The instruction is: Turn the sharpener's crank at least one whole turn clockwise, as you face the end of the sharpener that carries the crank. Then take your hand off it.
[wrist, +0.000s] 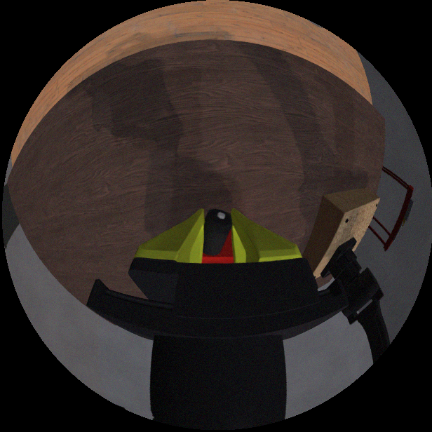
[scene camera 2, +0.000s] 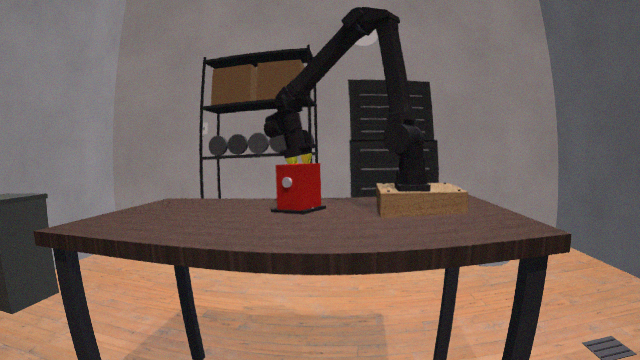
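Seen in the pictures: arm's base, origin of its link: (scene camera 2: pixel 412 189).
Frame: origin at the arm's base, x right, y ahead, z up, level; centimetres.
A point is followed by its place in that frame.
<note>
The red box-shaped sharpener (scene camera 2: pixel 306 188) {x 5.7, y 28.1, z 0.3 cm} (wrist: pixel 215 260) stands upright on its black base (scene camera 2: pixel 298 211) {x 1.8, y 29.9, z -5.4 cm}, with a round silver knob (scene camera 2: pixel 287 182) {x 3.0, y 32.7, z 2.2 cm} on the face turned to scene camera 2. The crank (wrist: pixel 215 236) is black with a small light spot near its rounded end. It shows between the fingers in the wrist view and is hidden behind the box in scene camera 2. My gripper (scene camera 2: pixel 299 159) (wrist: pixel 217 214) points down with its yellow fingers behind the sharpener's upper part. The fingers stand close together, shut on the crank; their tips are hidden in scene camera 2.
The dark wooden table (scene camera 2: pixel 200 235) {x -31.6, y 45.2, z -6.0 cm} (wrist: pixel 225 100) carries a light wooden block (scene camera 2: pixel 422 202) {x -7.3, y -1.8, z -2.7 cm} (wrist: pixel 345 220) under the arm's base, to the right of the sharpener in scene camera 2. A shelf rack (scene camera 2: pixel 202 140) and a dark drawer cabinet (scene camera 2: pixel 357 172) stand behind the table.
</note>
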